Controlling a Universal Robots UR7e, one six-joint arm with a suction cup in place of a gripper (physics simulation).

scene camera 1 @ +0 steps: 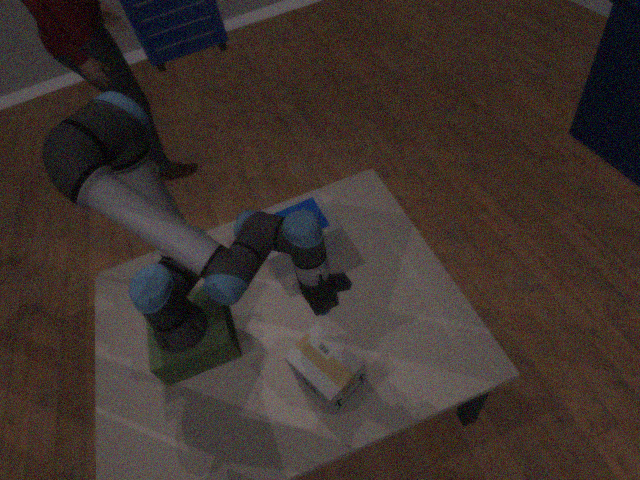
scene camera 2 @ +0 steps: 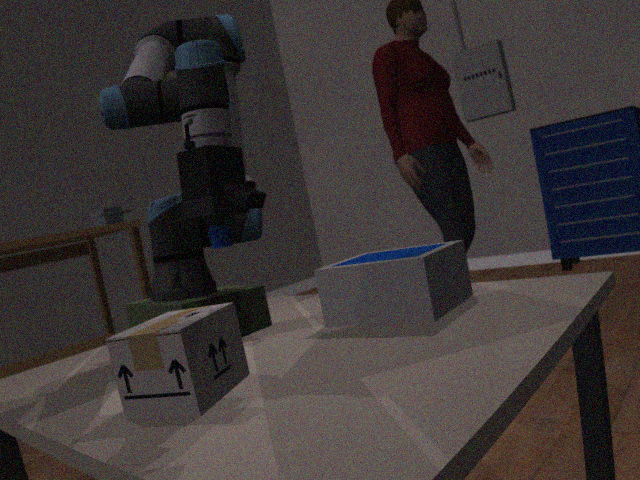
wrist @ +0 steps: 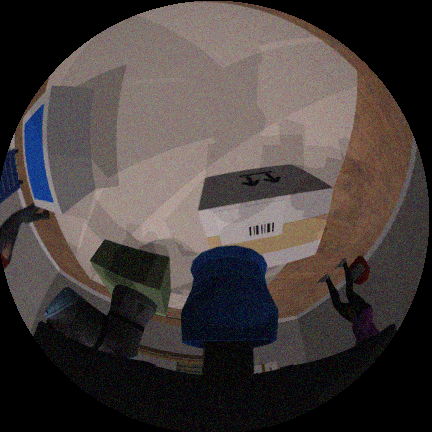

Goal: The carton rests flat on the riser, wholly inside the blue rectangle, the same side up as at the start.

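Seen in the pictures: hand, tool point: [scene camera 2: 222, 247] [wrist: 228, 273]; arm's base, link origin: [scene camera 1: 182, 328] [scene camera 2: 184, 295] [wrist: 134, 298].
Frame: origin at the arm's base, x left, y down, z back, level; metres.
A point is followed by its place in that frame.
Note:
The white carton [scene camera 1: 323, 364] {x -0.322, y -0.014, z -0.298 m} [scene camera 2: 155, 379] {x -0.391, y 0.051, z -0.333 m} [wrist: 300, 205] {x -0.330, y -0.013, z -0.356 m} stands upright on the table, its side arrows pointing up. Tan tape and a barcode label are on its top. The light grey riser [scene camera 2: 372, 297] {x 0.059, y 0.054, z -0.444 m} [wrist: 70, 145] {x 0.060, y 0.048, z -0.439 m} stands apart from it, with the blue rectangle [scene camera 1: 316, 207] {x 0.173, y -0.012, z -0.544 m} [scene camera 2: 392, 255] {x 0.141, y -0.012, z -0.464 m} [wrist: 37, 155] {x 0.120, y -0.012, z -0.448 m} on its top. In scene camera 1 the arm covers much of the riser. My gripper, a blue suction cup [scene camera 2: 221, 237] [wrist: 230, 295], is open and carries nothing. It hangs above the table, higher than the carton and beside it; its body hides the cup in scene camera 1.
The arm's base stands on a green block [scene camera 1: 206, 361] {x -0.101, y 0.056, z -0.019 m} [scene camera 2: 250, 310] {x 0.058, y 0.058, z -0.137 m} [wrist: 135, 267] {x -0.036, y 0.043, z -0.123 m} near the carton. A person in red [scene camera 1: 67, 36] [scene camera 2: 413, 98] stands beyond the table [scene camera 1: 423, 289] {x -0.226, y 0.108, z -0.685 m} [wrist: 175, 50] {x -0.142, y 0.108, z -0.599 m}. A blue drawer cabinet [scene camera 1: 178, 25] [scene camera 2: 589, 180] is by the wall.

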